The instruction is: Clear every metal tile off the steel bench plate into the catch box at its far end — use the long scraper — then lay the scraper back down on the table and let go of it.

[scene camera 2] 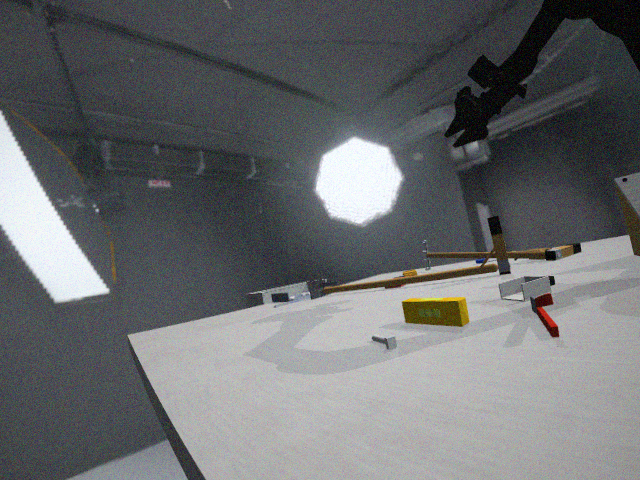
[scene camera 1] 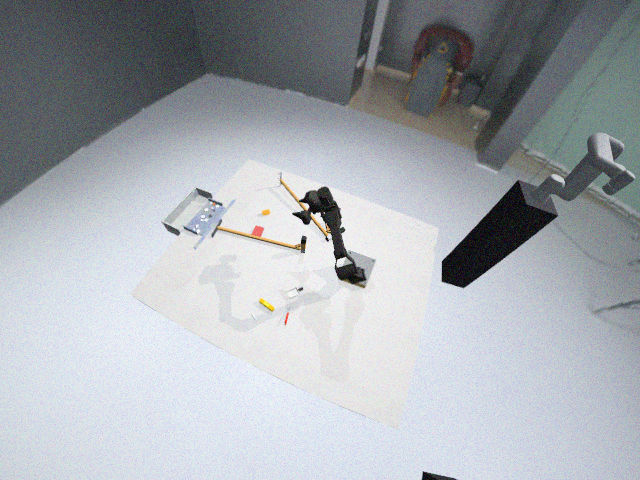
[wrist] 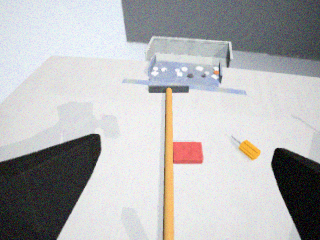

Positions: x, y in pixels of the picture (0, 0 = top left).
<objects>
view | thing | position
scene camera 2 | my gripper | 449, 142
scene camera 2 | long scraper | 504, 266
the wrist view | my gripper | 185, 149
</objects>
